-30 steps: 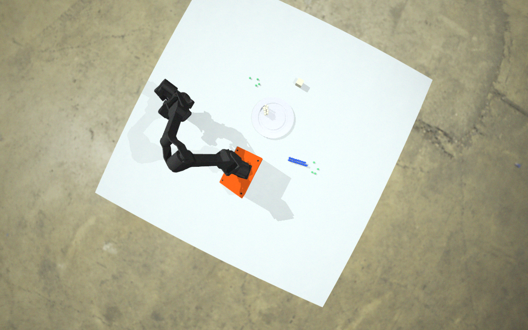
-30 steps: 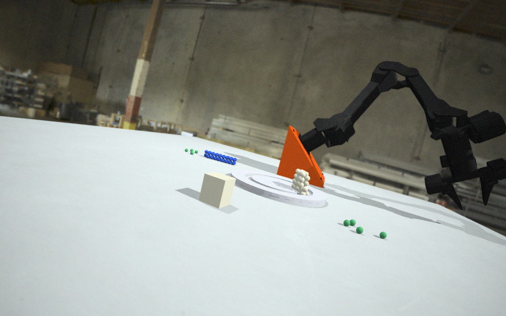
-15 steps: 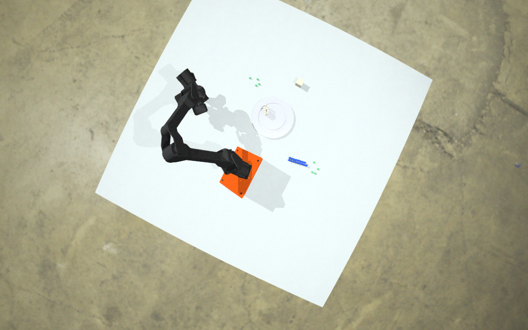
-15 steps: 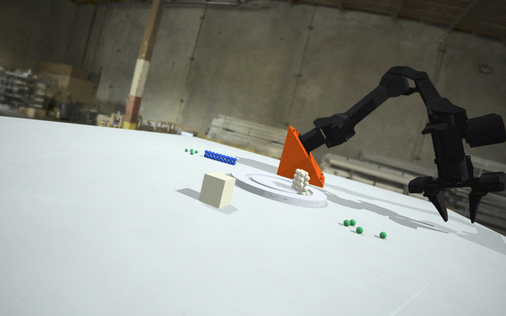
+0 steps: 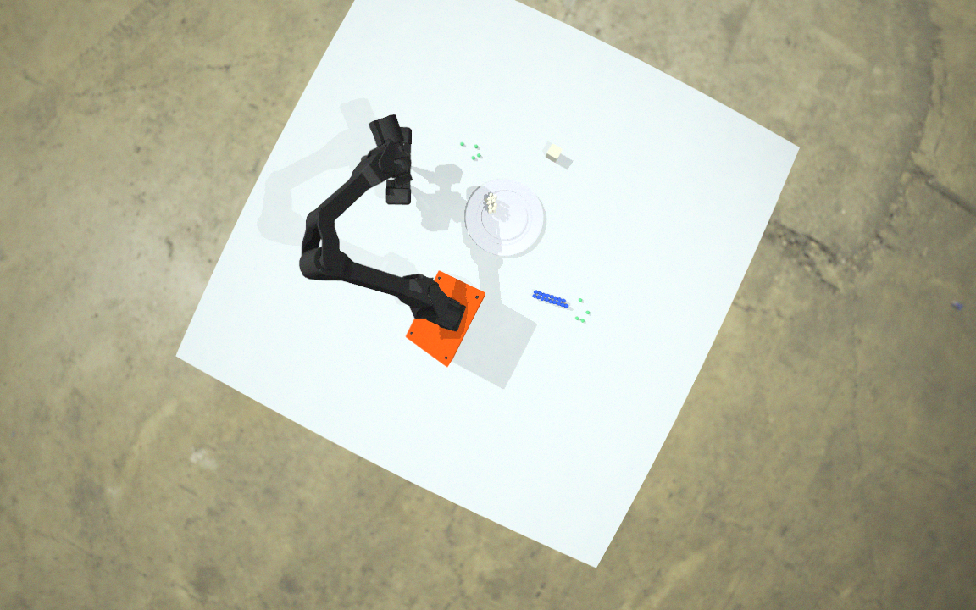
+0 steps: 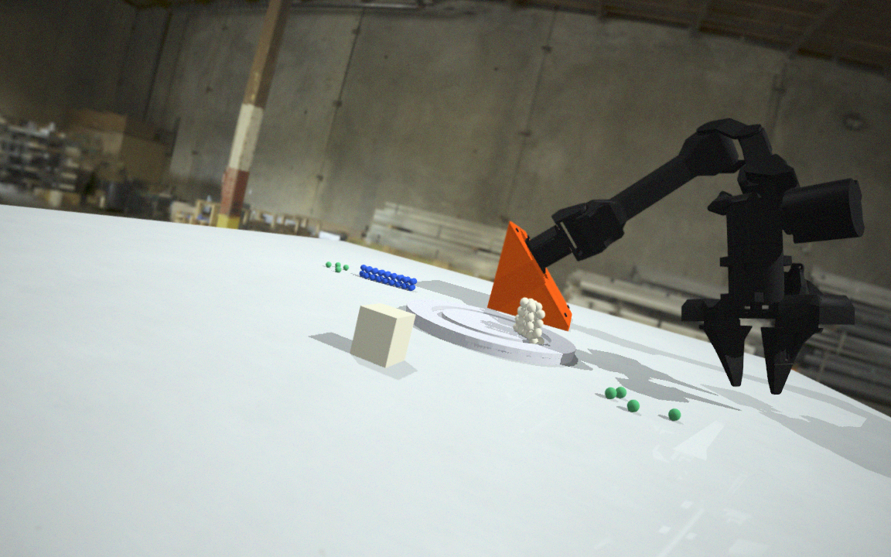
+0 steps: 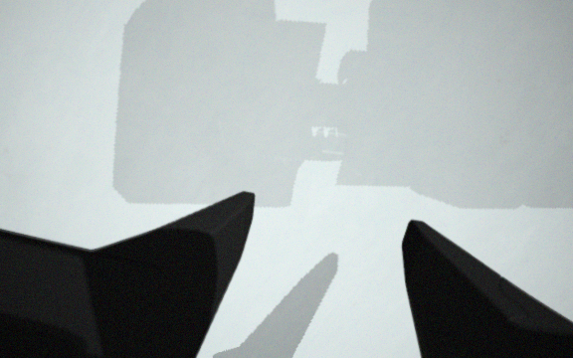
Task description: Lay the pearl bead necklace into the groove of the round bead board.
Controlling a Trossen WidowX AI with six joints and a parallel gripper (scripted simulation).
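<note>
Now: the round bead board 300 mm to the right of my gripper tip, 30 mm behind it and 10 mm below it. The rest, counted from my gripper tip: cream cube 370 mm to the right, 170 mm ahead.
</note>
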